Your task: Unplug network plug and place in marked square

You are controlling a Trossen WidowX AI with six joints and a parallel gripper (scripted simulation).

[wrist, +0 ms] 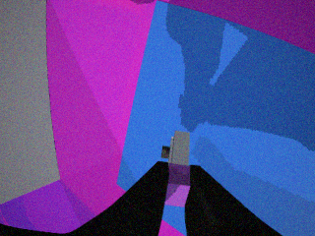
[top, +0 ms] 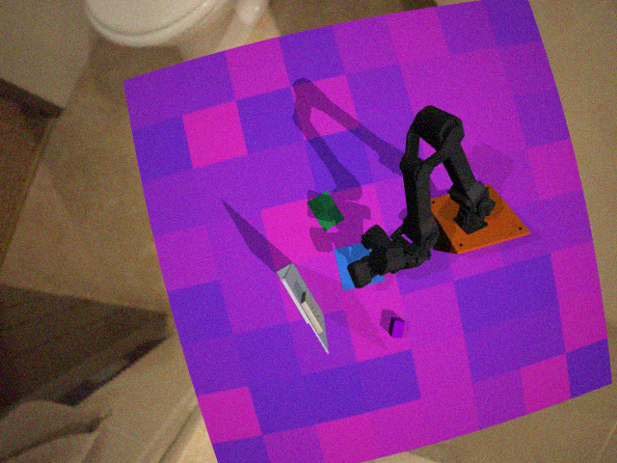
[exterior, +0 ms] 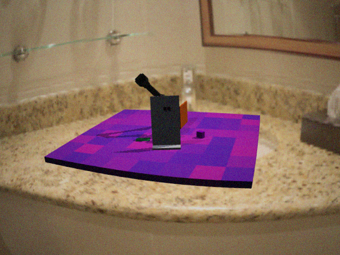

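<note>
Now: the blue marked square 1 cm behind my gripper tip and 3 cm below it. From my gripper tip the other things lie so: network plug (right at my gripper tip); upright panel (16 cm ahead, 2 cm to the left, 12 cm above).
</note>
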